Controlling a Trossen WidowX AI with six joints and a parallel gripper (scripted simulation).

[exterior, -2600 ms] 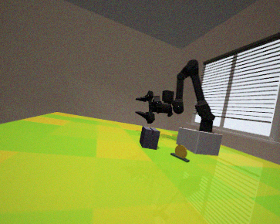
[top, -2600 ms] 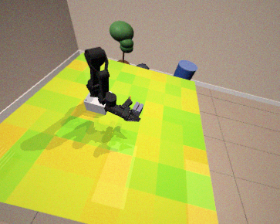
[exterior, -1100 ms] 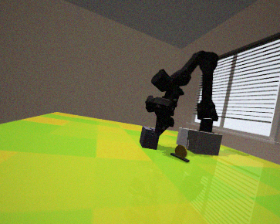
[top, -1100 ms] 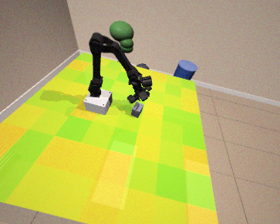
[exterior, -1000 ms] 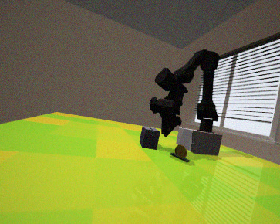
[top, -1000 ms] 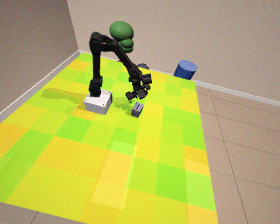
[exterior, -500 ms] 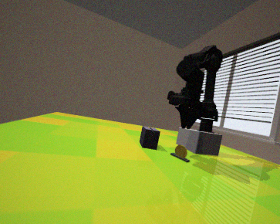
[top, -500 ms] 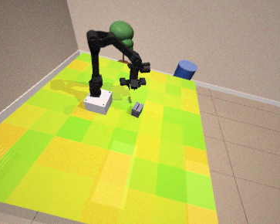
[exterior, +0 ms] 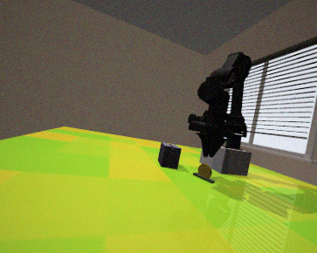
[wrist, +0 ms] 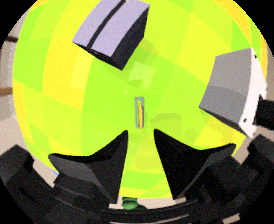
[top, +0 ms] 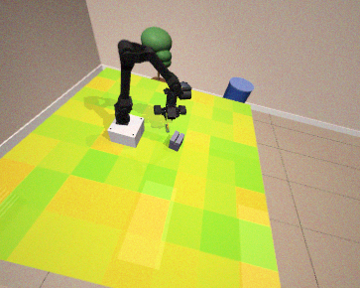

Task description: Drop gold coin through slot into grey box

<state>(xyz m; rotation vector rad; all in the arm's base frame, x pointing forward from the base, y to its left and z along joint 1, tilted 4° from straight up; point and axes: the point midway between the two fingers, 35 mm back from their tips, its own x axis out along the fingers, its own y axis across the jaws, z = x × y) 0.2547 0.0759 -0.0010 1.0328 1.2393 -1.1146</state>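
Right now my gripper tip is 50 mm above the thin gold coin.
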